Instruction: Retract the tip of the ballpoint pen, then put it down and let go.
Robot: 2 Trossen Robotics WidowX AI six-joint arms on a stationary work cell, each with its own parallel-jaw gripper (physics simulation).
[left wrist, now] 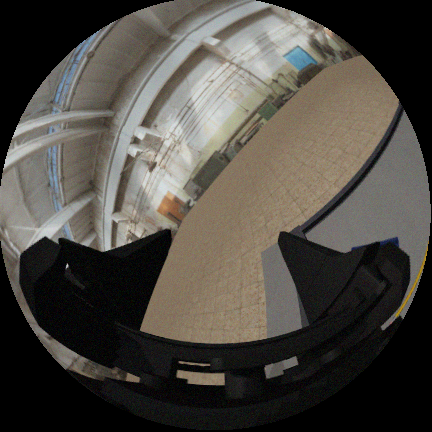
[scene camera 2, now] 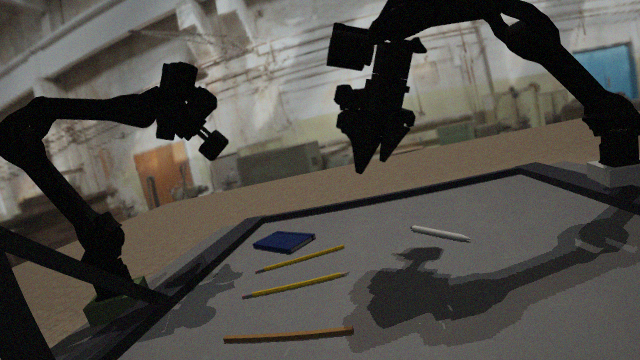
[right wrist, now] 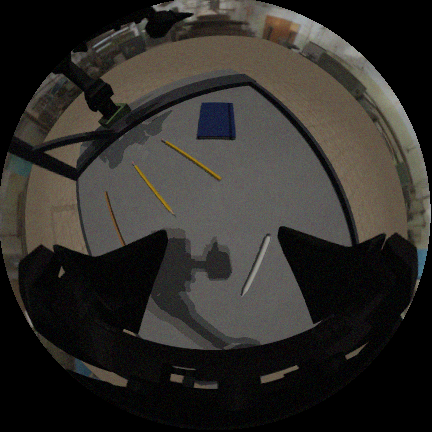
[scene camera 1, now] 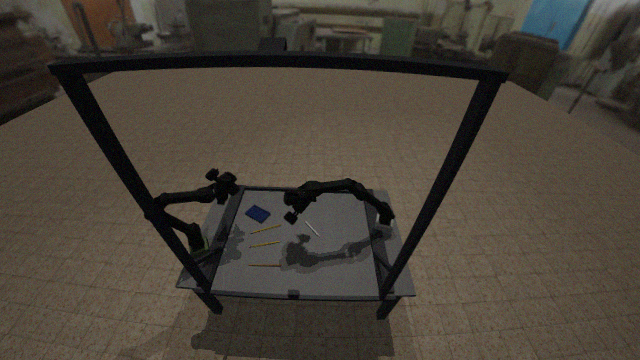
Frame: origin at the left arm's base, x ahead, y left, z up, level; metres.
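Where they show: left gripper, fingertip midpoint: [left wrist: 226, 236] [scene camera 2: 202, 130]; right gripper, fingertip midpoint: [scene camera 2: 371, 167] [right wrist: 223, 234] [scene camera 1: 293, 215]; left arm's base, origin of the base link: [right wrist: 110, 112] [scene camera 1: 198, 245]; right arm's base, origin of the base link: [scene camera 2: 620, 162] [scene camera 1: 384, 220].
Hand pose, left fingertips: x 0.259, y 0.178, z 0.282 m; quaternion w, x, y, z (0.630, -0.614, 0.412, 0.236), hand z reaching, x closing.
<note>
Things, the pixels of their top centre, and the offset from my left fingertips. Level surfaces: height alone.
- white ballpoint pen, middle of its top: [scene camera 2: 438, 229] [right wrist: 257, 267] [scene camera 1: 312, 227] 0.373 m ahead, 0.349 m right, 0.309 m down
- grey table, its level: 0.322 m down
- blue notebook, middle of its top: [scene camera 2: 282, 239] [right wrist: 216, 116] [scene camera 1: 257, 212] 0.122 m ahead, 0.081 m right, 0.310 m down
- orange-brown stick, middle of its top: [scene camera 2: 283, 334] [right wrist: 112, 219] [scene camera 1: 264, 264] 0.036 m ahead, 0.440 m right, 0.315 m down
A white ballpoint pen [scene camera 1: 312, 229] [scene camera 2: 440, 233] [right wrist: 256, 265] lies flat on the grey table [scene camera 1: 330, 282] [scene camera 2: 500, 200] [right wrist: 280, 150]. It has a pointed end; whether the tip is out is too small to tell. My right gripper [scene camera 2: 372, 167] [right wrist: 223, 234] is open and empty and hangs high above the table, pointing down; in the right wrist view the pen shows between its spread fingers, well below them. My left gripper [left wrist: 226, 236] is open and empty, held up at the table's left edge, far from the pen.
A blue notebook [scene camera 1: 257, 213] [scene camera 2: 284, 241] [right wrist: 216, 121] lies at the back left. Two yellow pencils [scene camera 2: 300, 258] [scene camera 2: 295, 285] and an orange-brown stick [scene camera 2: 288, 335] [scene camera 1: 264, 265] lie left of the pen. Dark frame posts [scene camera 1: 442, 185] stand at the table's sides.
</note>
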